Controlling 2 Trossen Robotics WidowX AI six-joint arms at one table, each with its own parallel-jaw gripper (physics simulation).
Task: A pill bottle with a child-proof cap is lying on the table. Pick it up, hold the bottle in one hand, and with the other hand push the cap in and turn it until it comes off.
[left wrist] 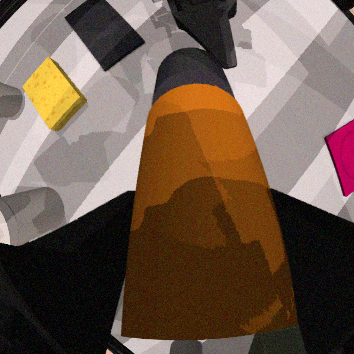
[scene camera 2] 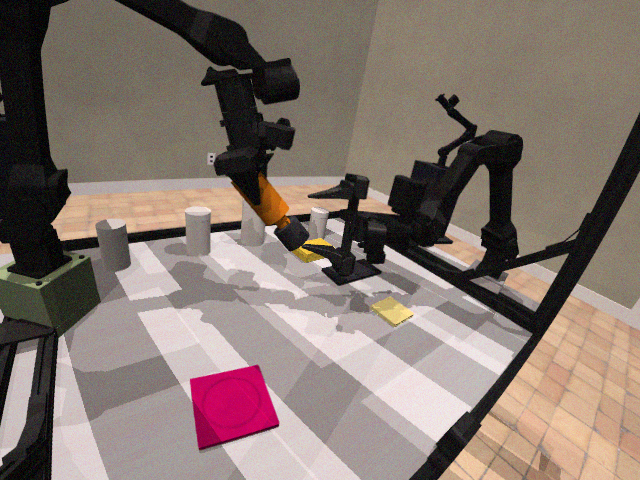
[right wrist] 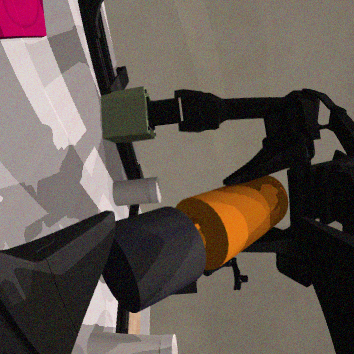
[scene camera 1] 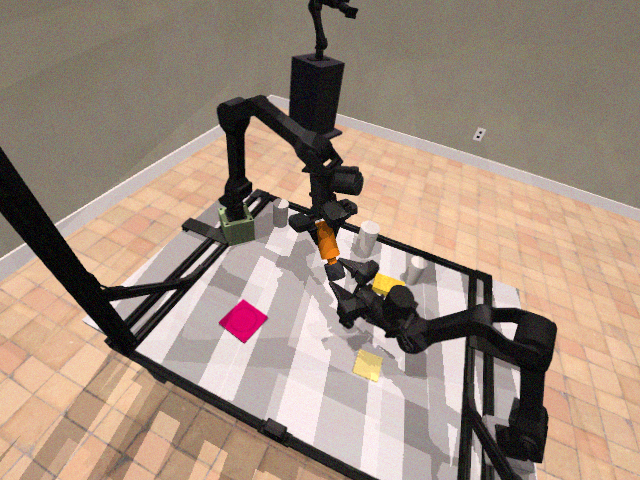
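Note:
My left gripper (scene camera 1: 319,218) (scene camera 2: 248,183) (left wrist: 200,199) is shut on the orange pill bottle (scene camera 1: 327,243) (scene camera 2: 268,202) (left wrist: 207,211) (right wrist: 239,214). It holds the bottle in the air above the table, tilted with the cap end down. The dark grey cap (scene camera 1: 335,270) (scene camera 2: 291,234) (left wrist: 189,68) (right wrist: 154,253) sits at the bottle's lower end, with a short neck showing between them. My right gripper (scene camera 1: 349,281) (scene camera 2: 320,223) is wide open right at the cap. One finger lies against the cap's side in the right wrist view, and the fingers do not grip the cap.
Three grey cylinders (scene camera 1: 280,211) (scene camera 1: 367,238) (scene camera 1: 415,269) stand along the far edge. A yellow sponge (scene camera 1: 385,283) (scene camera 2: 309,250) (left wrist: 53,93) and a black tile (scene camera 2: 366,271) (left wrist: 103,31) lie under the grippers. A pale yellow square (scene camera 1: 368,365) (scene camera 2: 391,310) and a magenta square (scene camera 1: 243,320) (scene camera 2: 230,405) lie nearer.

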